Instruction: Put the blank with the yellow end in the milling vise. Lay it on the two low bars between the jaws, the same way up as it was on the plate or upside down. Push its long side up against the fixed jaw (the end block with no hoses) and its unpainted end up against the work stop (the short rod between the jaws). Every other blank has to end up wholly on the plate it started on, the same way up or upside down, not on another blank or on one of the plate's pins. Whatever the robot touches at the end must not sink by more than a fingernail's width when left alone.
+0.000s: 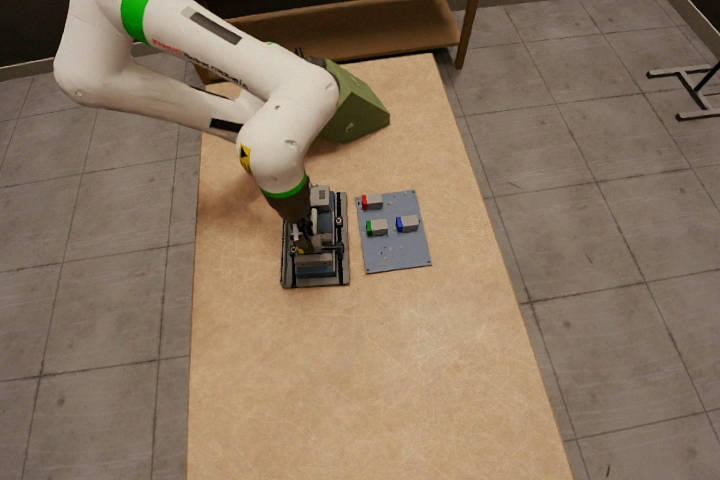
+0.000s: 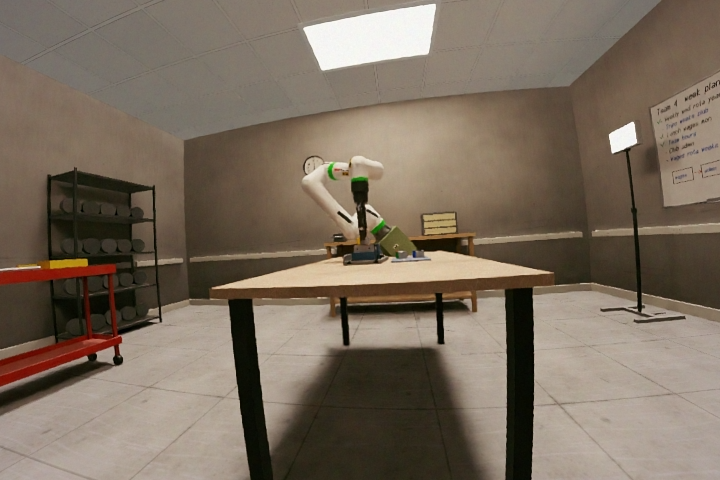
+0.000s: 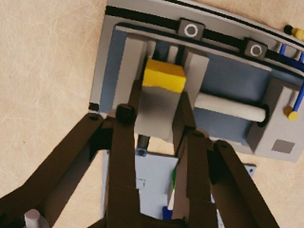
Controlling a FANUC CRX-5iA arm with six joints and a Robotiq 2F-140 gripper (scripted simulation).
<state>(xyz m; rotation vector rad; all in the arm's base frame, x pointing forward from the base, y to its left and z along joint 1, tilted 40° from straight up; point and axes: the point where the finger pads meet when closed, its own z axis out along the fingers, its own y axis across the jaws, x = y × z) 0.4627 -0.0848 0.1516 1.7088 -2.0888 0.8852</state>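
The fixed jaw is 30 mm ahead of my hand and 70 mm below it. The rest, counted from my hand: green-ended blank 40 mm behind, 200 mm to the left, 130 mm below; hose end block 160 mm behind, 50 mm to the left, 70 mm below; work stop 10 mm ahead, 50 mm to the left, 60 mm below.
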